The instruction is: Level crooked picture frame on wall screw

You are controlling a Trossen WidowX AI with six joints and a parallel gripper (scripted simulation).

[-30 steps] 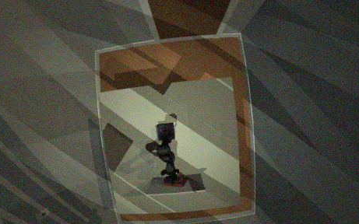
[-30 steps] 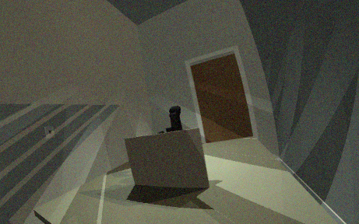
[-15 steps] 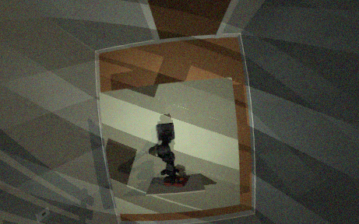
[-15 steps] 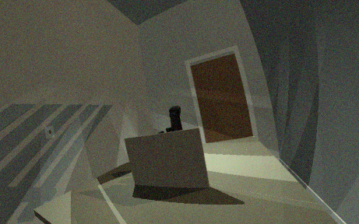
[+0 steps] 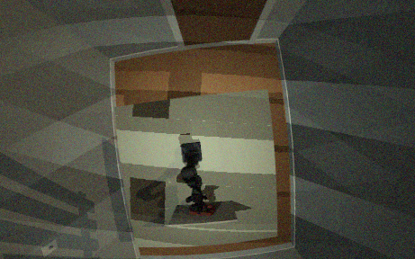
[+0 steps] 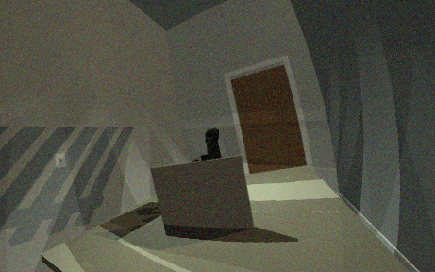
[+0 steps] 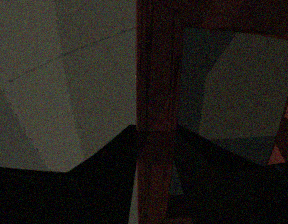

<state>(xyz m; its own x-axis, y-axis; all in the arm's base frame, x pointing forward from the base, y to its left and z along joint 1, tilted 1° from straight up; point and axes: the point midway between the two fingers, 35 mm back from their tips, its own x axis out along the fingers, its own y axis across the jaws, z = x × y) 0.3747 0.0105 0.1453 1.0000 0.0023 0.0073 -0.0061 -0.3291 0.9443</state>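
Now: gripper tip 50 mm above the picture frame, 20 mm to the right of it and 10 mm short of it. The rest, counted from my gripper tip: wall panel (50 mm below, 20 mm to the left, 20 mm ahead).
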